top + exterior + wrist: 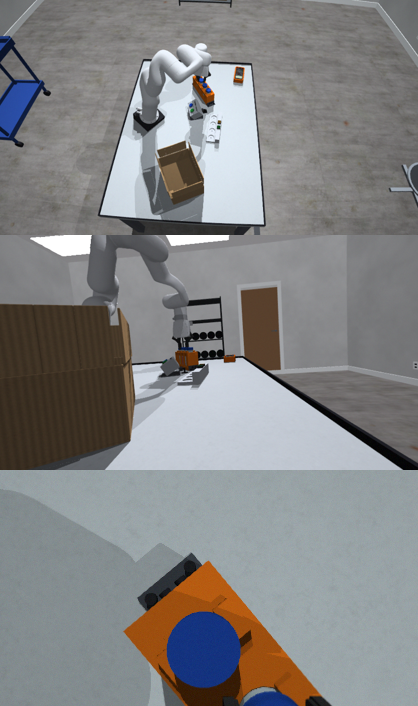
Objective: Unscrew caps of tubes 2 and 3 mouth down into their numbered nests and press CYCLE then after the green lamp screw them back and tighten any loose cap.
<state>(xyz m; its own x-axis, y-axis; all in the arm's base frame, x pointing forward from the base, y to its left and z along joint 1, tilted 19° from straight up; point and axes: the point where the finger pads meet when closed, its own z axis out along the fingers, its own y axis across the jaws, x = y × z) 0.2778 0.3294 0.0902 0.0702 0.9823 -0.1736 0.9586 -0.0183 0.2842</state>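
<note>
The blue cap is 10 mm below my hand. The rest, counted from my hand: green key: 230 mm to the right, 60 mm below, 30 mm behind; then blue key: 190 mm to the right, 60 mm below, 50 mm behind; then grey key housing: 210 mm to the right, 80 mm below, 20 mm behind.
</note>
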